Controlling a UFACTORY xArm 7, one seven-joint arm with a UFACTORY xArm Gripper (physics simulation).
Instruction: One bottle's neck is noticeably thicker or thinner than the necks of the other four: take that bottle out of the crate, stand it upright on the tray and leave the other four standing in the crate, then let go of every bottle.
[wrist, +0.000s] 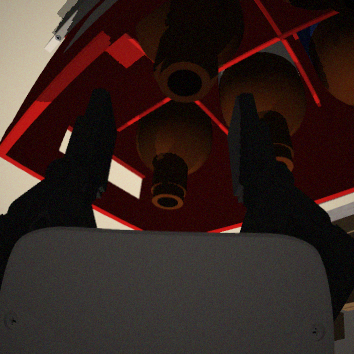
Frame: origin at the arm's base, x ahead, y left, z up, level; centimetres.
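Seen in the pictures: gripper, fingertip midpoint: (171, 110).
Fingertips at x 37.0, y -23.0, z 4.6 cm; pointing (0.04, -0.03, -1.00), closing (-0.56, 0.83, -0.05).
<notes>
Pixels of each thing's middle, then the offset from my fingertips to it. "pt": a spot on its surface instead.
- red crate at a spot on its surface: (75, 66) pt dx +0.3, dy -5.0, dz +0.0 cm
- grey metallic part at a spot on its surface: (59, 36) pt dx +10.0, dy -8.5, dz -14.6 cm
The red crate (75, 66) holds brown bottles in its cells. One bottle (187, 42) at the upper middle has a neck that looks clearly wider than the two nearby; its mouth faces the camera. A thinner-necked bottle (175, 130) stands below it in view. Another thinner-necked bottle (262, 85) is right of centre, its neck partly hidden by the right finger. Part of a bottle (337, 65) shows at the right edge, and a dark one at the top right; their necks are not visible. My gripper (171, 110) is open, with the wide neck's mouth in view between its fingertips, not gripped. The tray cannot be made out.
Red dividers (250, 53) cross between the bottles. The crate's walls run along the left and bottom of the view, with a pale surface beyond. A grey metallic part (59, 36) shows at the top left, and brown and grey shapes at the lower right edge.
</notes>
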